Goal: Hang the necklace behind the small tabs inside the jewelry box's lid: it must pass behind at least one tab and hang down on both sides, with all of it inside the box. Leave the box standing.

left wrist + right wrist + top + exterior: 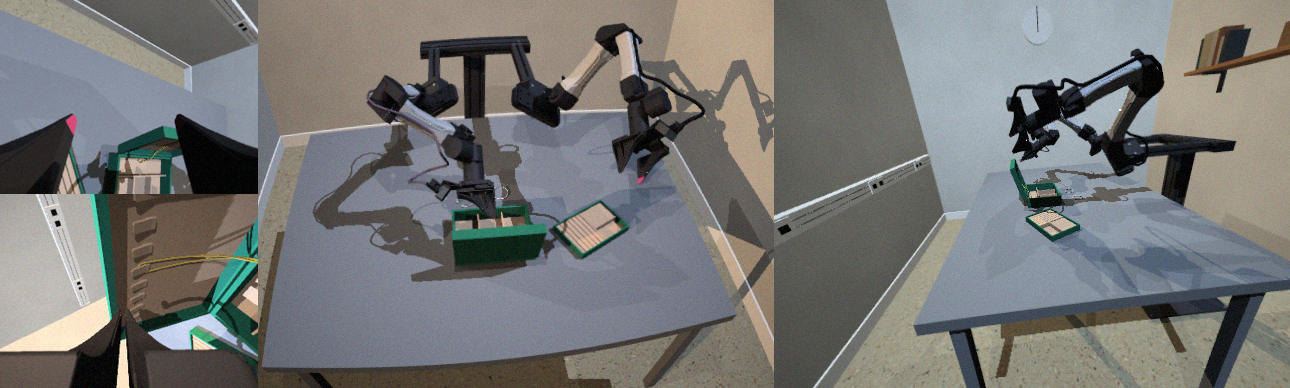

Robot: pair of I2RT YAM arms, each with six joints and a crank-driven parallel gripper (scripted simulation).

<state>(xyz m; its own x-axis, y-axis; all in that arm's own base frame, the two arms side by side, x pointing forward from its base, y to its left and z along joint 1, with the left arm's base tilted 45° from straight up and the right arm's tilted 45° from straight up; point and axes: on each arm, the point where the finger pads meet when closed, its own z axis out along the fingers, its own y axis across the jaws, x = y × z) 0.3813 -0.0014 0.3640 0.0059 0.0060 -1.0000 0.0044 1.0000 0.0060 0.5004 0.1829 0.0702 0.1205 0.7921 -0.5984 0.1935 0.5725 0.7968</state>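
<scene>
Right now the green jewelry box is 12 cm below my right hand and 8 cm behind it. Also, from my right hand: green-rimmed tray: 33 cm to the left, 23 cm below, 15 cm behind.
</scene>
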